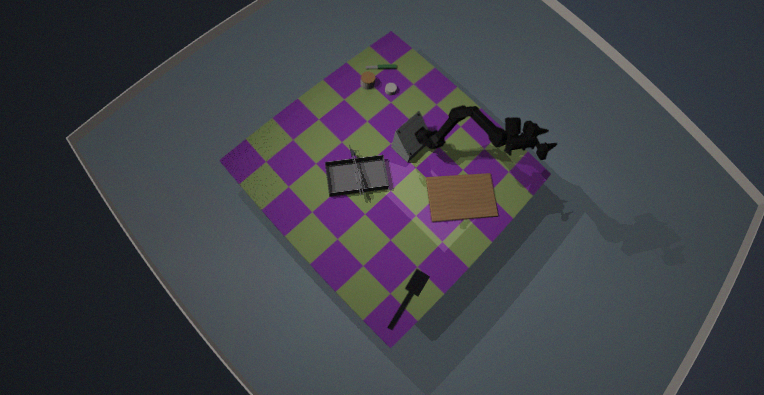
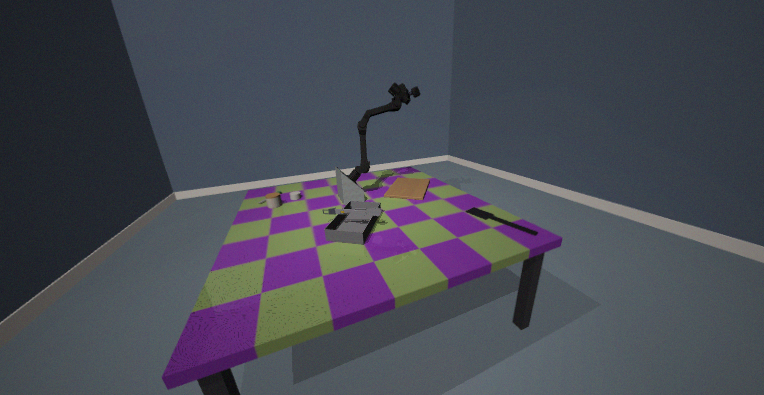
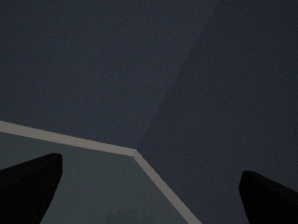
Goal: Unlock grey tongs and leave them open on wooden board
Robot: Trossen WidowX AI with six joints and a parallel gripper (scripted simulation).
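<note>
Now: the grey roasting tin 57 cm to the right of my gripper tip, 56 cm below it and 56 cm ahead of it. From my gripper tip the other things lie so: wooden board: 58 cm below, 23 cm ahead, 12 cm to the right; white cup: 83 cm to the right, 57 cm below, 5 cm ahead; black spatula: 80 cm ahead, 58 cm below, 4 cm to the left.
</note>
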